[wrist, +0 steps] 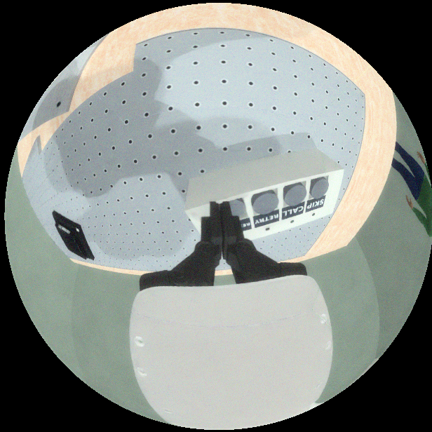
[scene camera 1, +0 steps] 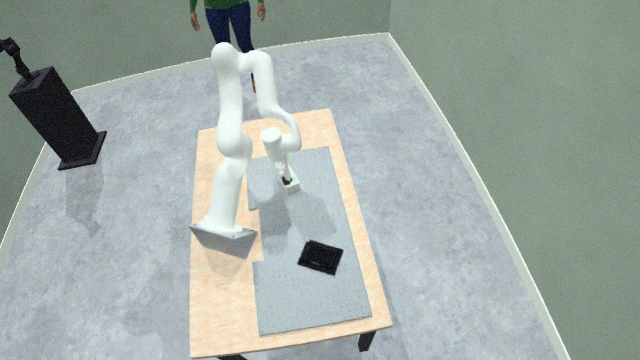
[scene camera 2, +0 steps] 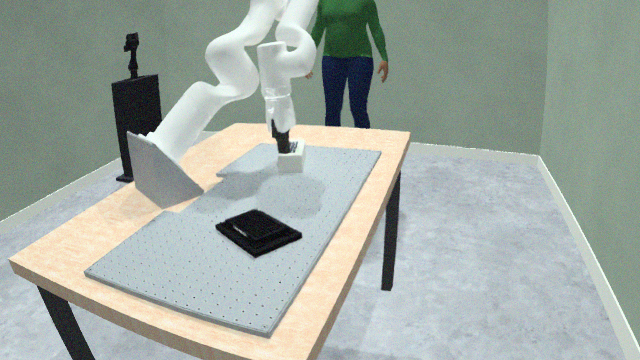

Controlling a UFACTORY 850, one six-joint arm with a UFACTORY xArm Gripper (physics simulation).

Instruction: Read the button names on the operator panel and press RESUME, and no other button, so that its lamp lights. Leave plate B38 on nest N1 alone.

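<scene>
The white operator panel [scene camera 1: 291, 188] [scene camera 2: 291, 164] [wrist: 250, 180] stands on the pegboard. In the wrist view its upside-down labels mark the grey buttons SKIP [wrist: 319, 187], CALL [wrist: 295, 192] and RETRY [wrist: 265, 202]; their lamps look dark. A fourth button [wrist: 238, 206] is partly hidden by my fingers, and its label shows "RE". A small green spot [scene camera 1: 294, 178] shows at the panel in scene camera 1. My gripper [scene camera 1: 287, 181] [scene camera 2: 283, 151] [wrist: 218, 214] is shut and empty, tips at the panel's end beside the fourth button; contact is unclear. Black plate B38 [scene camera 1: 321, 256] [scene camera 2: 254, 225] [wrist: 75, 237] sits on its black nest.
The grey pegboard [scene camera 1: 310, 305] [scene camera 2: 200, 280] [wrist: 210, 55] lies on the wooden table [scene camera 1: 220, 320] [scene camera 2: 60, 240]. A black pedestal [scene camera 1: 55, 120] [scene camera 2: 137, 105] with a small dark arm stands behind. A person [scene camera 1: 230, 22] [scene camera 2: 347, 65] stands beyond the table's far end.
</scene>
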